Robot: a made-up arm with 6 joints.
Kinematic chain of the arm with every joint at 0, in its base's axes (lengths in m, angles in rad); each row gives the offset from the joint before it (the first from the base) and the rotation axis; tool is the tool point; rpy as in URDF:
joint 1: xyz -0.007 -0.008 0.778 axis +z
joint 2: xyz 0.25 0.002 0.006 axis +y
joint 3: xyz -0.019 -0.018 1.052 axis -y
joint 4: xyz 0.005 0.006 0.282 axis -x
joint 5: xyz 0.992 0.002 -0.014 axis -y
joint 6: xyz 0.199 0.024 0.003 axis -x
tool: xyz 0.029 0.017 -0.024 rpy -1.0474 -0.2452 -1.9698
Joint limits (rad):
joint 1: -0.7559..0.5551
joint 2: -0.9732..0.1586
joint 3: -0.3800..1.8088
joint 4: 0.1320..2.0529
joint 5: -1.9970..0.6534
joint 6: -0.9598..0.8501
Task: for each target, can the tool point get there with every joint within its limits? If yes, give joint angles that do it. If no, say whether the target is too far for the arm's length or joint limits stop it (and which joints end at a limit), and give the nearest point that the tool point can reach.
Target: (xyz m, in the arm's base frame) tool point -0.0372 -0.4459 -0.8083
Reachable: no: joint limits stop it (at a limit: joint 1, joint 2, joint 3, joint 6) | nearest point 0.9045 -0.9237 1.3344 | short by 2.389 m
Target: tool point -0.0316 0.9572 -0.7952
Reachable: no: joint limits stop it (at a limit: joint 1, joint 2, joint 3, joint 4, joint 6) | nearest point 1.0974 0.6928 1.3265 | short by 2.418 m
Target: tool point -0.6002 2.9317 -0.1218
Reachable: no: too far | nearest point -1.3038 1.3353 1.4183 | short by 2.327 m
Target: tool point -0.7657 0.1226 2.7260
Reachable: yes | joints -0.4860 -0.4719 1.2839 1.8046 -1.0814 -0.0133
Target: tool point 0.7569 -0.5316 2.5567
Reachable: yes | joints -0.3718 0.0668 0.7714 1.1650 -1.7769 0.4025
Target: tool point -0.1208 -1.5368 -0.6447
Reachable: no: joint limits stop it (at a limit: joint 1, joint 2, joint 3, joint 6) | nearest point 0.8904 -1.0270 1.3425 | short by 2.287 m
